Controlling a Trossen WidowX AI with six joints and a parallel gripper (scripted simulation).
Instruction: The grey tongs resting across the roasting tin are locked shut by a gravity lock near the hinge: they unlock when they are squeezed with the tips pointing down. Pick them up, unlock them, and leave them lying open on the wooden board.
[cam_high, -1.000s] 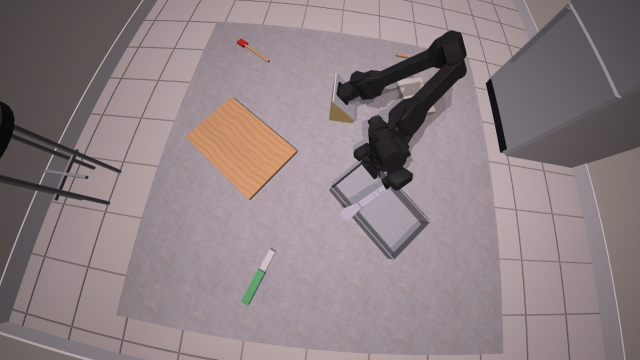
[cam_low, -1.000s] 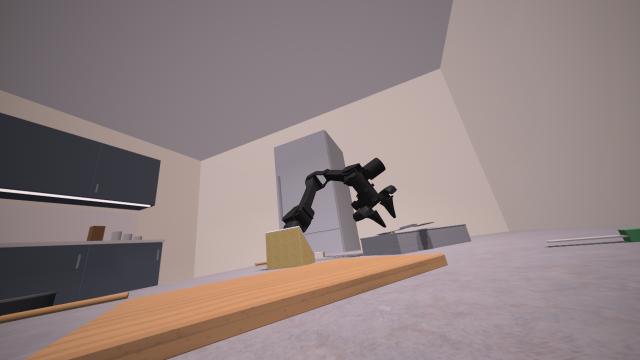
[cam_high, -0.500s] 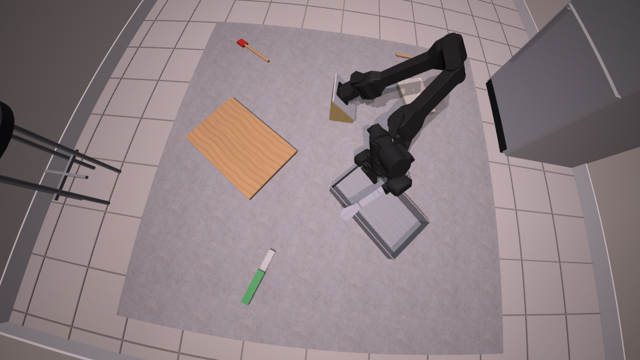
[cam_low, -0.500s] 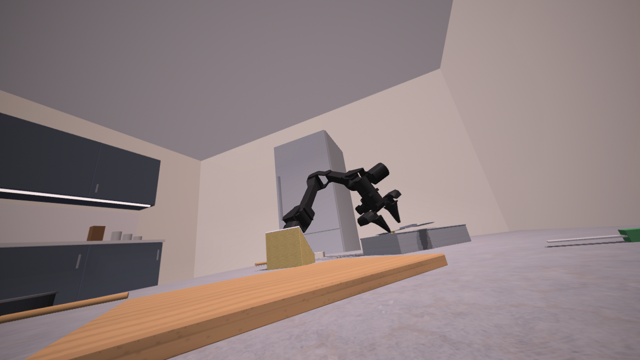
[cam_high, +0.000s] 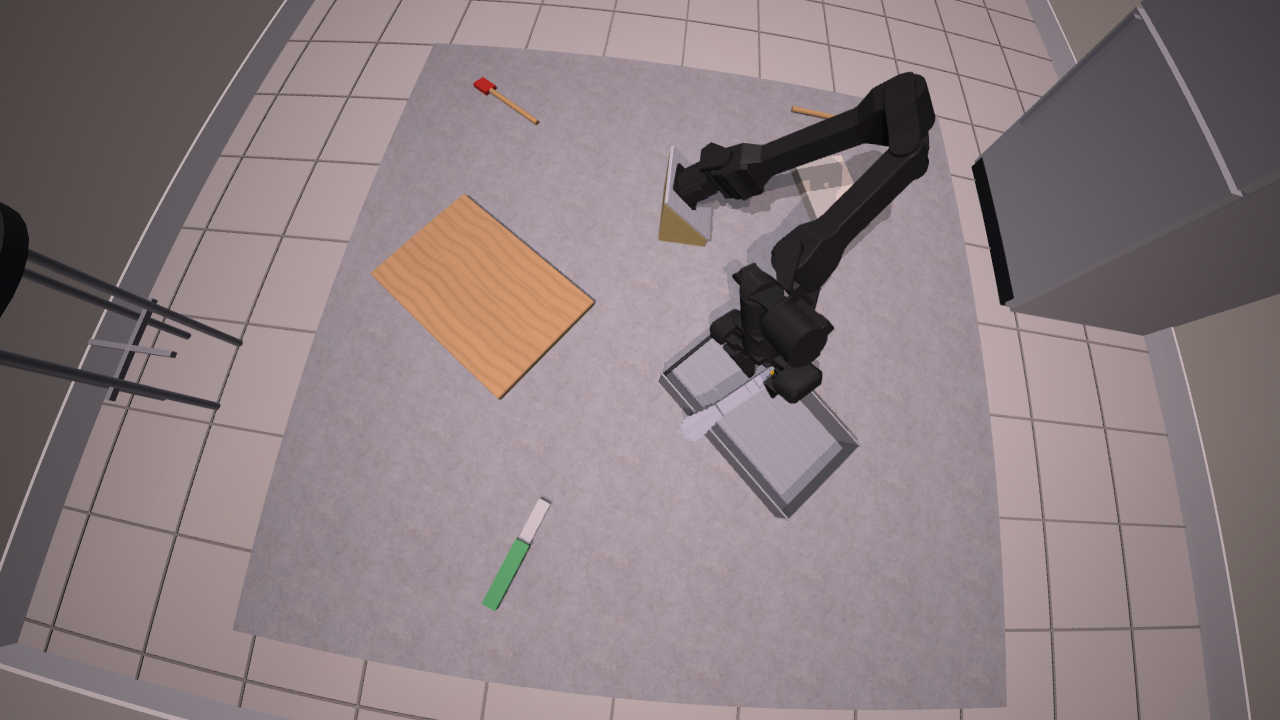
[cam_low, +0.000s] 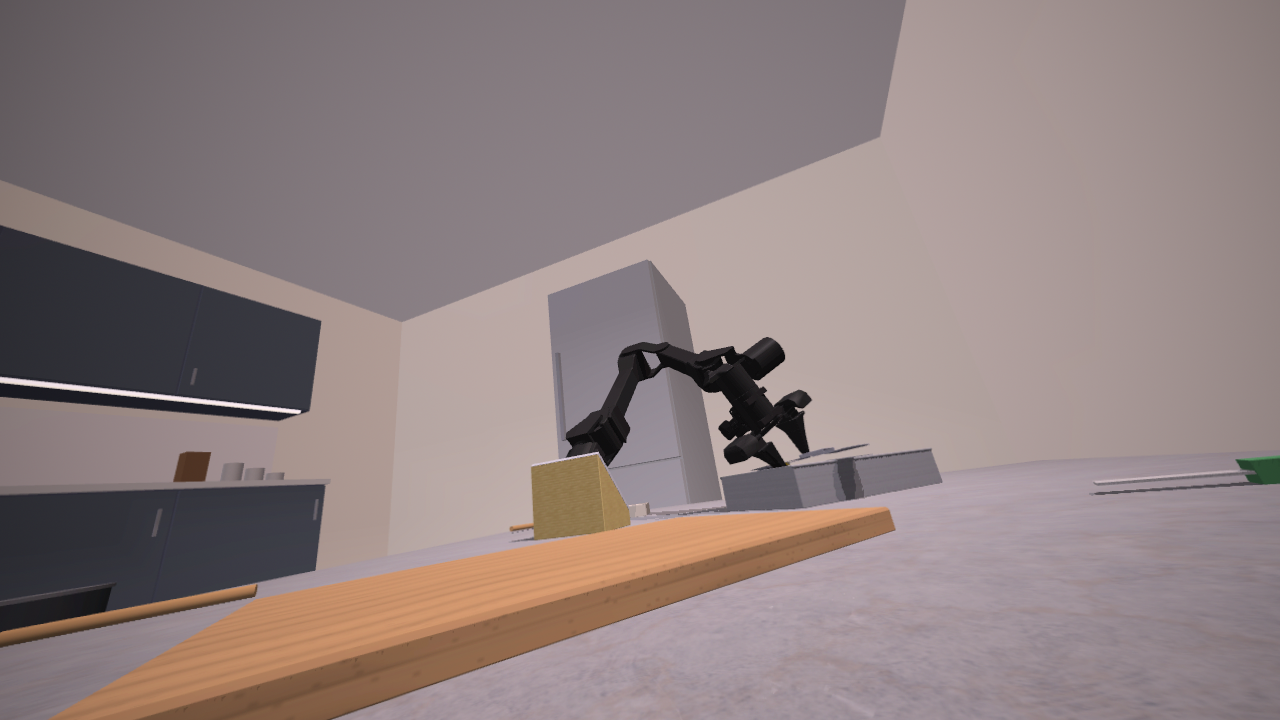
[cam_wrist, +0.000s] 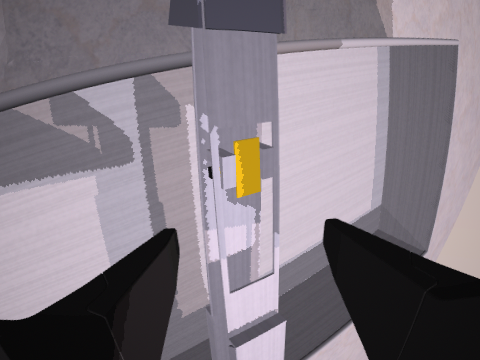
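My gripper tip is now 4 cm short of the roasting tin and 3 cm above it. From my gripper tip the other things lie so: cream block (46 cm behind, 13 cm to the left, 4 cm below); then yellow lock piece (2 cm behind, 2 cm to the left, 1 cm above); then wooden board (10 cm behind, 52 cm to the right, 5 cm below).
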